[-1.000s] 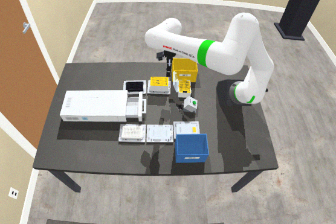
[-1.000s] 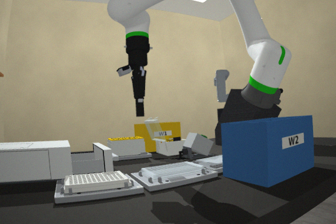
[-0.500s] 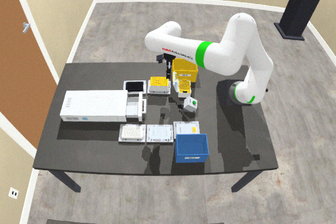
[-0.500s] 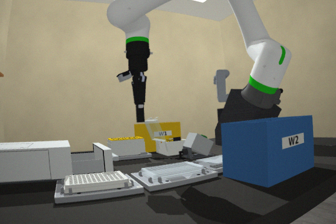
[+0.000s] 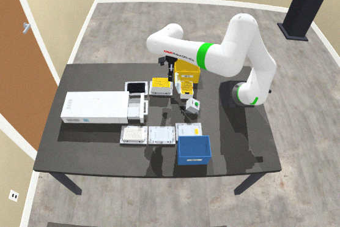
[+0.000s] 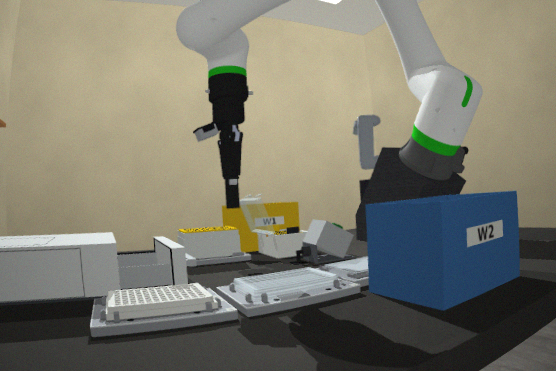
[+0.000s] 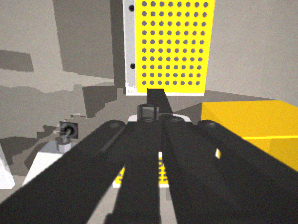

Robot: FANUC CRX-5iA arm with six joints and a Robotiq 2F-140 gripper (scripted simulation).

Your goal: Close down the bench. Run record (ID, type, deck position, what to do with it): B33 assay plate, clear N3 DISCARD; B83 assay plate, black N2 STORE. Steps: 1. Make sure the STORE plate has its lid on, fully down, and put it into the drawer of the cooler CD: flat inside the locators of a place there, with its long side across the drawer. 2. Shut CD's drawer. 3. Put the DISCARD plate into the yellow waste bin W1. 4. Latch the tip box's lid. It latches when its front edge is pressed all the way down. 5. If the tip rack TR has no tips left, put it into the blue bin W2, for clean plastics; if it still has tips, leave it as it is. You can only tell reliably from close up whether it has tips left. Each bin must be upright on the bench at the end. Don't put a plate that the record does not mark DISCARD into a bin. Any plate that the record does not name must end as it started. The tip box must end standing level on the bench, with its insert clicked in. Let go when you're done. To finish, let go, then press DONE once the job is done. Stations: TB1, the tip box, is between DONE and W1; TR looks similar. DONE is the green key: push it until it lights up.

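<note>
My hand is 6 cm past the clear tip box lid and 5 cm above it. From my hand the other things lie so: yellow tip box insert (12 cm behind, 1 cm to the left, 10 cm below); then tip rack TR (5 cm ahead, 3 cm to the right, 10 cm below); then tip box TB1 (11 cm behind, 1 cm to the left, 9 cm below).
</note>
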